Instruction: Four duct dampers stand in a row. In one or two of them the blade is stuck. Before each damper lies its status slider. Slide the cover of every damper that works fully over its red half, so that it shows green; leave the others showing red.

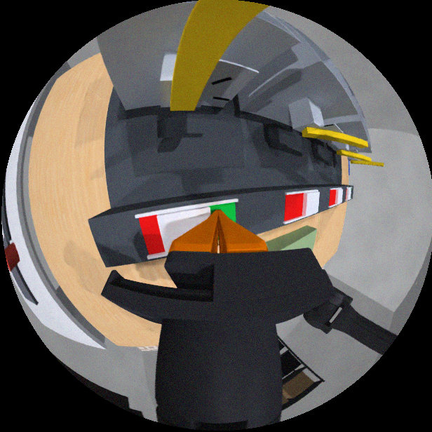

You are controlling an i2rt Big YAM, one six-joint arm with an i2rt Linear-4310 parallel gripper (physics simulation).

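My gripper [218, 214] is shut and empty. Its orange fingertips are at the right end of the white cover [184, 224] of the nearest status slider, at the left of the row. This cover lies partly over the red half: a red strip [151, 234] shows at its left and a green patch [228, 210] at its right. The second slider [295, 207] shows red, with its cover at the right. The third slider [333, 198] also shows red. The fourth slider [349, 193] is too small to read. The nearest damper [142, 62] has a broad yellow lever [202, 55].
Smaller yellow levers [335, 136] [354, 155] [369, 163] stand out at the right. The dampers and sliders share a dark base [117, 185] on a wooden table [65, 150]. A green block [297, 239] lies right of the fingers. A white panel with a red knob [12, 256] is far left.
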